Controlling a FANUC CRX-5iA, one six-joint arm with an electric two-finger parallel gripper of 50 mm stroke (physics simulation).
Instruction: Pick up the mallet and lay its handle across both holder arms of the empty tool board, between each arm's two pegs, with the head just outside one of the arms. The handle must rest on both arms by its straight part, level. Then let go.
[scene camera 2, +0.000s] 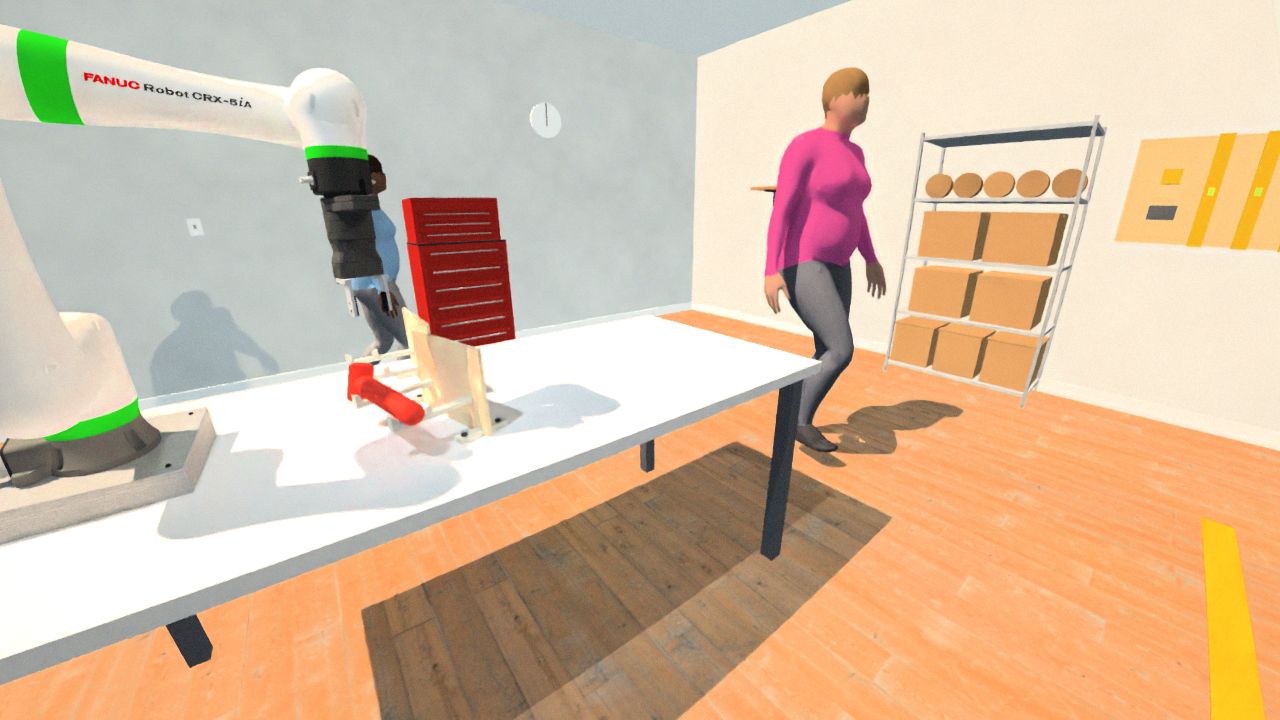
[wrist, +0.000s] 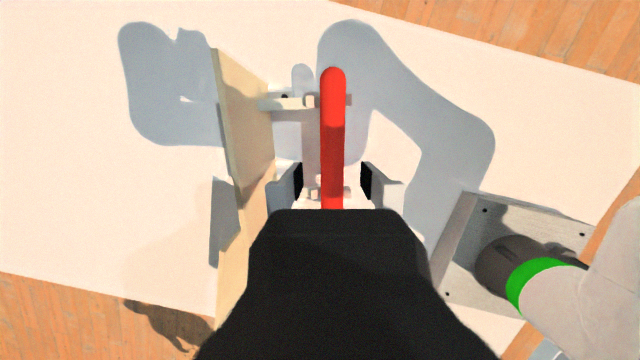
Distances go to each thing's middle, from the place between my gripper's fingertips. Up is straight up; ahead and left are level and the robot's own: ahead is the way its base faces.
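My hand: 10 mm past the red mallet (scene camera 2: 360, 378), 20 mm to the right of it, 170 mm above it.
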